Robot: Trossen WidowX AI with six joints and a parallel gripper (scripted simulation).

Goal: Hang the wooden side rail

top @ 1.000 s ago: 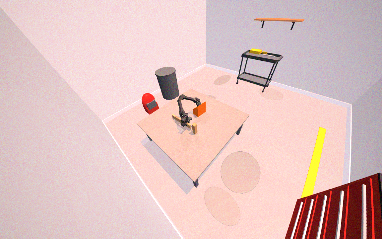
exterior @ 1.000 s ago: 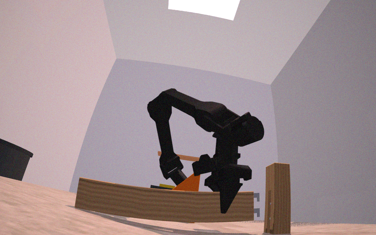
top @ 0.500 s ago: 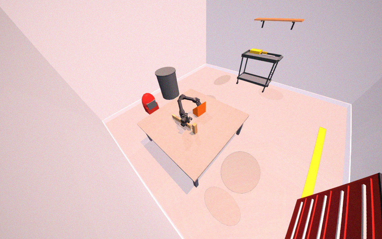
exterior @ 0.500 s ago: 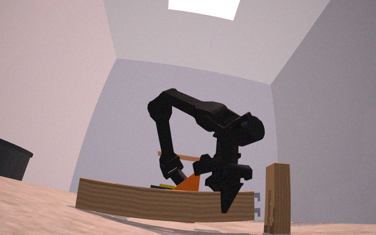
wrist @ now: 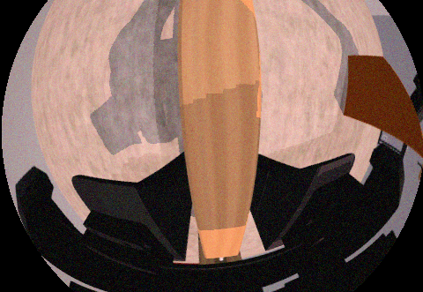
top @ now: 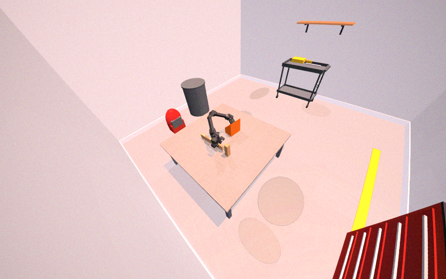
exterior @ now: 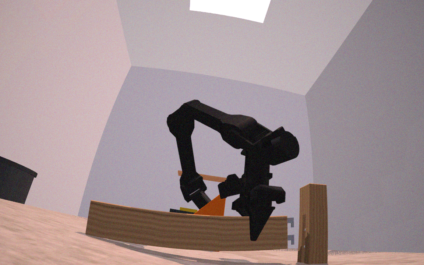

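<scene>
Right now the headboard post is 2 cm behind my gripper tip, 15 cm to the left of it and 4 cm above it.
</scene>
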